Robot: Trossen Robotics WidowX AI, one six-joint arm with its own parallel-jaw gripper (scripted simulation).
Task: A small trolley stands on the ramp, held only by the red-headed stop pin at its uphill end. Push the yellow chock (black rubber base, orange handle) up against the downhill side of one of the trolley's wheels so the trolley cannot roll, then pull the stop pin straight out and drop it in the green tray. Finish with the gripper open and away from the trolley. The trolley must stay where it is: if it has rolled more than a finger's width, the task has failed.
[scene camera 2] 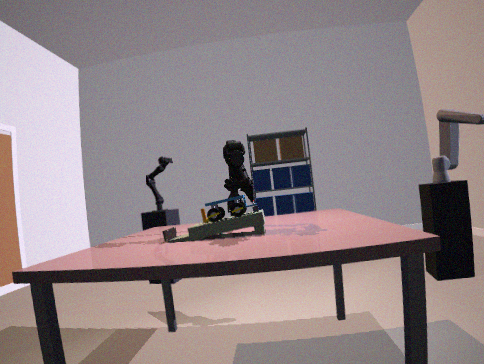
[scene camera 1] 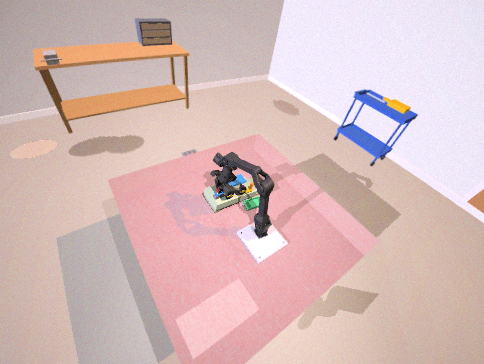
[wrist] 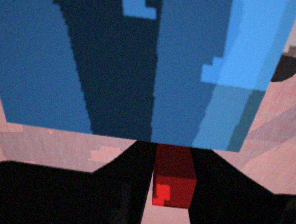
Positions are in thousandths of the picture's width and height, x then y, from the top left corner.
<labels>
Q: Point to a pale green ramp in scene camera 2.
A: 520, 603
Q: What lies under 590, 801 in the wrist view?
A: A stop pin.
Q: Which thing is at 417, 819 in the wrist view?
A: My gripper.
</labels>
